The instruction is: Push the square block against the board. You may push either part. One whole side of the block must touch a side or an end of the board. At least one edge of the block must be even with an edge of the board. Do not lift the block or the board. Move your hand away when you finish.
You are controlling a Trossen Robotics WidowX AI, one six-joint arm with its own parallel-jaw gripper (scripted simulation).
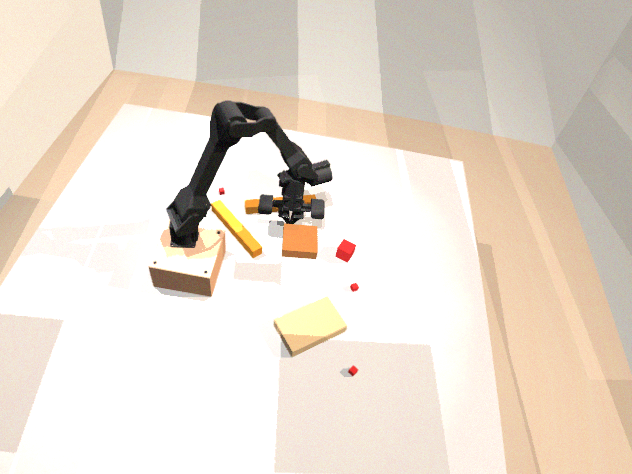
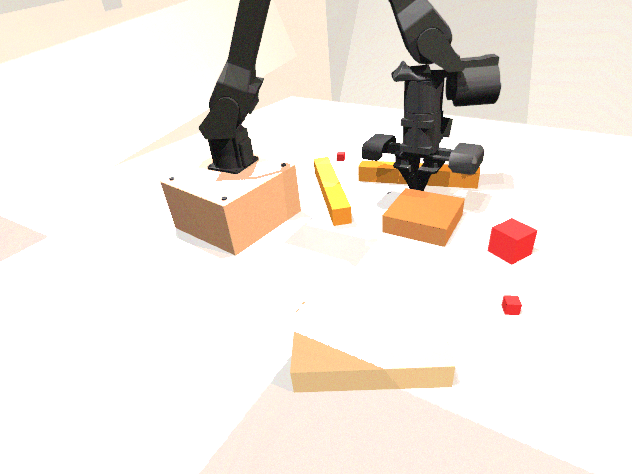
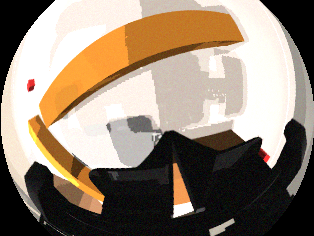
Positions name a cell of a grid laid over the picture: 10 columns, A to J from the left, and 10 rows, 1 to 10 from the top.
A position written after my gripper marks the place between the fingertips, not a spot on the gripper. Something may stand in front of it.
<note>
In view: my gripper (image 2: G5), a square block (image 2: G5), a pale yellow slab (image 2: G8) and a red cube (image 2: I6).
The square block is seen too in image 1 (image 1: E6) and in image 3 (image 3: H6). The pale yellow slab is seen too in image 1 (image 1: E7). My gripper shows as well in image 1 (image 1: E5) and in image 3 (image 3: F6).
</note>
